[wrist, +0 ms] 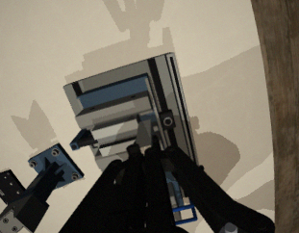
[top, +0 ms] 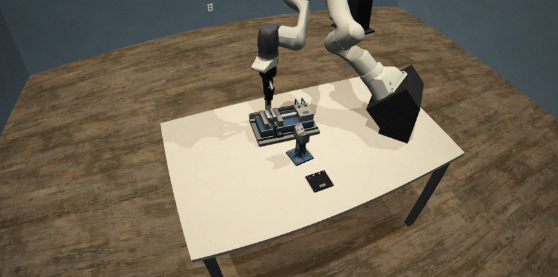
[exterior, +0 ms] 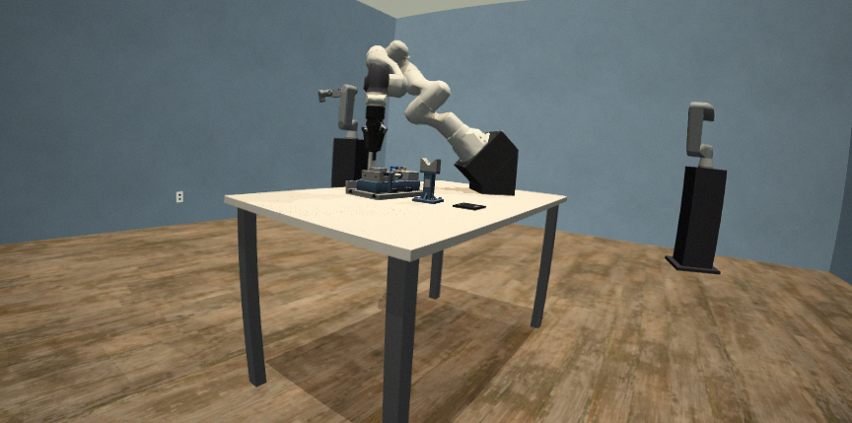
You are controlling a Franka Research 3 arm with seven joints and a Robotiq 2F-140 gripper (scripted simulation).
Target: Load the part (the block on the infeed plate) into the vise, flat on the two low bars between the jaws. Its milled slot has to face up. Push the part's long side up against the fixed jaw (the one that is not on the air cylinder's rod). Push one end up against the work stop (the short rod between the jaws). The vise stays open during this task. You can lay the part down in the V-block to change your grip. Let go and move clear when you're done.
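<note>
The part lies 4 cm to the left of my hand, 3 cm below it and 1 cm ahead of it. The rest, counted from my hand: black infeed plate (41 cm to the left, 13 cm below, 2 cm ahead); then vise (10 cm below, 6 cm to the left, 5 cm behind); then air cylinder (14 cm behind, 9 cm to the left, 6 cm below).
</note>
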